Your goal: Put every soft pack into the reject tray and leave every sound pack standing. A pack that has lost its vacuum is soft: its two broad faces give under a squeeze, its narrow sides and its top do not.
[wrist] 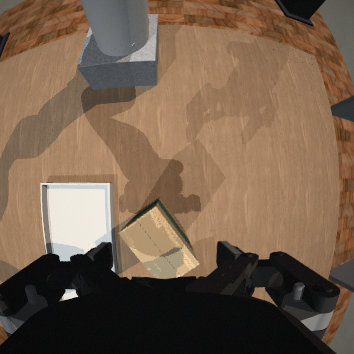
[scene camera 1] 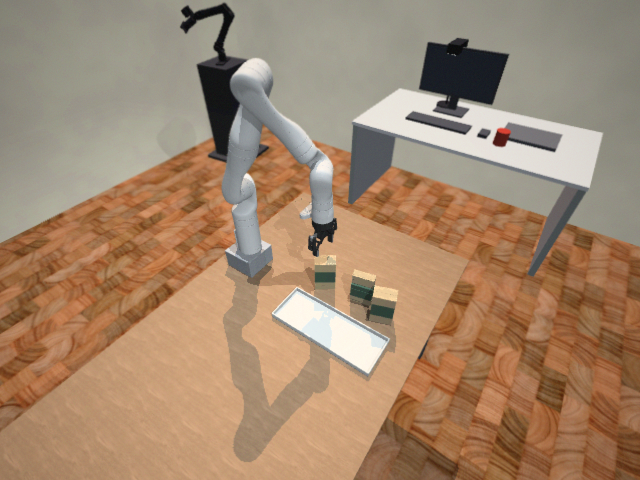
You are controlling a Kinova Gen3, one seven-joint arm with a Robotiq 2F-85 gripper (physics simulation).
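Pixels of known places: gripper, between the fingertips: (wrist: 164, 254) (scene camera 1: 323, 248); arm's base, origin of its link: (wrist: 122, 37) (scene camera 1: 250, 247).
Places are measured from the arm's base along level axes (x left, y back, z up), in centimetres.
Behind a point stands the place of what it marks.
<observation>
Three tan packs with dark green bands stand upright. The pack nearest the robot base (scene camera 1: 325, 272) (wrist: 159, 240) stands apart from the middle pack (scene camera 1: 362, 289) @[z 0.8, x 0.3, y -49.4 cm] and the far pack (scene camera 1: 383, 305) @[z 2.4, x -4.0, y -58.8 cm], which stand close together. The white reject tray (scene camera 1: 354, 347) @[z -7.9, x -17.3, y -54.6 cm] (wrist: 75, 215) @[z -7.9, x -13.4, y -29.9 cm] lies beside them with no pack in it. My gripper (scene camera 1: 323, 244) @[z 10.5, x 3.6, y -31.6 cm] (wrist: 164, 254) @[z 10.5, x 3.6, y -31.6 cm] is open and empty, pointing down above the nearest pack. In the wrist view that pack's top lies between the fingertips, turned diagonally to them. The frames do not show which packs are soft.
The robot's grey base (scene camera 1: 249, 258) @[z 0.3, x -5.7, y -3.5 cm] (wrist: 120, 72) @[z -3.1, x -1.0, y -5.9 cm] stands on the tan table top (scene camera 1: 155, 361) @[z -8.3, x -52.5, y 1.4 cm] (wrist: 270, 190) @[z -8.2, x 25.3, y -30.2 cm]. A white desk (scene camera 1: 465, 149) with a monitor (scene camera 1: 463, 72) and a red cup (scene camera 1: 501, 137) stands behind. A black pedestal (scene camera 1: 217, 108) stands at the back left.
</observation>
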